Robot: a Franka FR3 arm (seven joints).
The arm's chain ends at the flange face. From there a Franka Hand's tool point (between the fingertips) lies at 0.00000 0.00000 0.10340 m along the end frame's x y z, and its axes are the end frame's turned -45 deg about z.
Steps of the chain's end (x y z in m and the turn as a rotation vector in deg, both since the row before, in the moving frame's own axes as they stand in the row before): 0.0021 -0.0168 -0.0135 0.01 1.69 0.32; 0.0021 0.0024 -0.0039 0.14 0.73 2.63; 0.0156 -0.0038 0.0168 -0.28 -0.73 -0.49; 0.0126 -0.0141 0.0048 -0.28 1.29 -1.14; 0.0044 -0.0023 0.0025 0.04 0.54 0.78
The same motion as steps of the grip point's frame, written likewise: 0.0155 -0.0082 -0.0135 -1.19 1.20 0.32; 0.0009 0.0040 -0.0039 -0.42 0.62 2.63; 0.0124 0.0078 0.0168 0.32 -0.71 -0.49; 0.0202 0.0009 0.0048 -1.11 0.71 -1.14; 0.0055 0.0021 0.0025 -0.35 0.41 0.78
